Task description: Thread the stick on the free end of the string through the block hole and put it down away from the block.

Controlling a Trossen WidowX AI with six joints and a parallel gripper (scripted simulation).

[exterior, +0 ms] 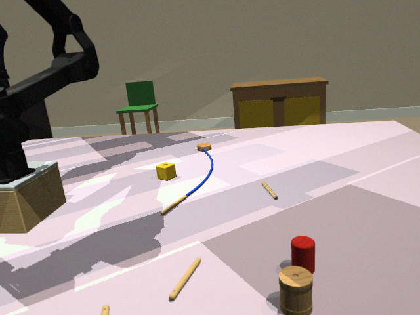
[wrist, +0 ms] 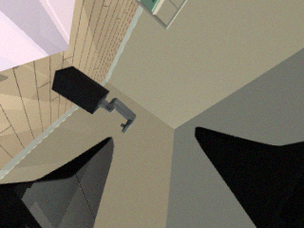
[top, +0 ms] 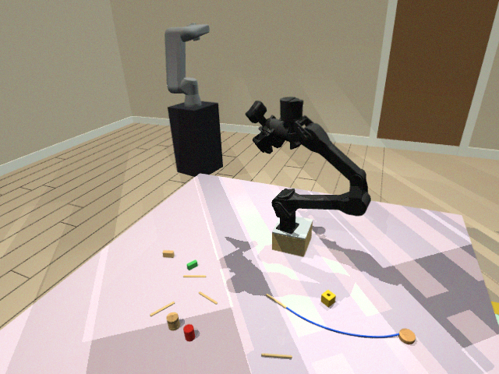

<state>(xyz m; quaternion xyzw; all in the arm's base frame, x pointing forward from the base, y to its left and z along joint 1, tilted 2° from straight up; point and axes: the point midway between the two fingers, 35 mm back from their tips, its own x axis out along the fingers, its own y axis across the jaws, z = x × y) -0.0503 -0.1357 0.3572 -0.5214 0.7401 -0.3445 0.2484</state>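
The yellow block lies 430 mm below my gripper tip, 400 mm to the left of it and 230 mm ahead of it. Round my gripper tip: red cylinder (540 mm ahead, 420 mm below, 130 mm to the left); then green piece (430 mm below, 330 mm ahead, 50 mm to the right); then thin wooden stick (440 mm below, 310 mm ahead, 280 mm to the left).
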